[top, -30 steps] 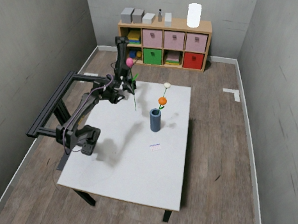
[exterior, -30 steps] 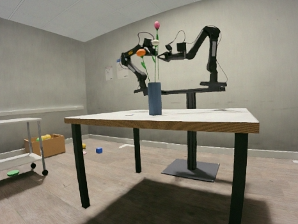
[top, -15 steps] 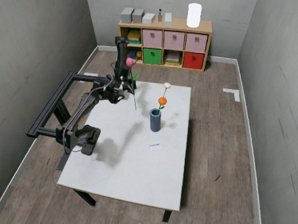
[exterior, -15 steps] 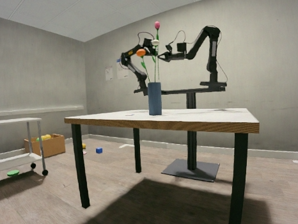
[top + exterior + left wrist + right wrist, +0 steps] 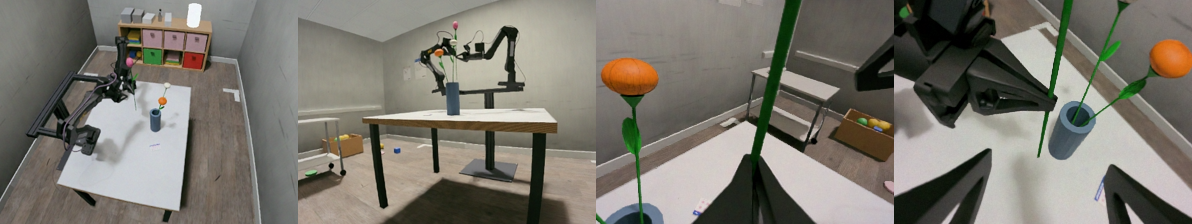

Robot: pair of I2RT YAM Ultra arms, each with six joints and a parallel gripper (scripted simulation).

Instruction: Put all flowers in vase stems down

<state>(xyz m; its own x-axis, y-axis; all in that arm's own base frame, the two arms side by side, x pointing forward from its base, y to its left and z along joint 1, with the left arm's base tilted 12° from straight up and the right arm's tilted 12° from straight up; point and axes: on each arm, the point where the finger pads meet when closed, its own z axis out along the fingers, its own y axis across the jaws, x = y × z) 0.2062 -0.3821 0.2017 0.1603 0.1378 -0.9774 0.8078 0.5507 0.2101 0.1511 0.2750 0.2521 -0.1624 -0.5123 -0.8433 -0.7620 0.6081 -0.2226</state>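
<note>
The white flower lies 260 mm ahead of my right hand, 150 mm to the left of it and 70 mm below it. From my right hand the other things lie so: orange flower (250 mm ahead, 100 mm below, 40 mm to the left); pink flower (160 mm above, 70 mm to the left, 60 mm ahead); small printed card (460 mm below, 230 mm ahead, 90 mm to the right).
My left gripper is now 21 cm below the pink flower, 1 cm to the right of it and 1 cm short of it. From my left hand the other things lie so: orange flower (20 cm ahead, 5 cm below, 2 cm to the right); then white flower (21 cm ahead, 8 cm to the left, 2 cm below); then small printed card (42 cm below, 18 cm ahead, 15 cm to the right).
</note>
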